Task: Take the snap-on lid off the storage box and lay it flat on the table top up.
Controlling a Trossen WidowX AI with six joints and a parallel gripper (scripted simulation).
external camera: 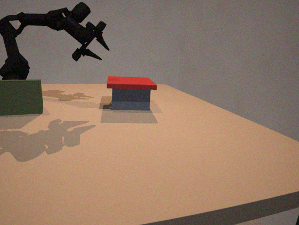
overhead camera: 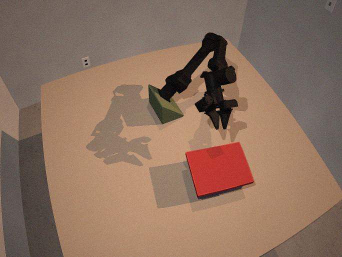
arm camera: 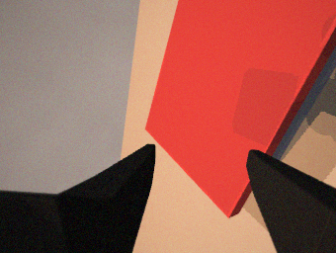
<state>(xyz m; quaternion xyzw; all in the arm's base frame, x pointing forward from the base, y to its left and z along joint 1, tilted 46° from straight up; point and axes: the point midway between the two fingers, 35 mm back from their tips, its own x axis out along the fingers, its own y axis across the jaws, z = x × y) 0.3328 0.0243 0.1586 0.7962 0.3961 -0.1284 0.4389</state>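
Right now the red lid is 13 cm ahead of my hand, 2 cm to the right of it and 13 cm below it. Round my hand: blue storage box (13 cm ahead, 2 cm to the right, 17 cm below).
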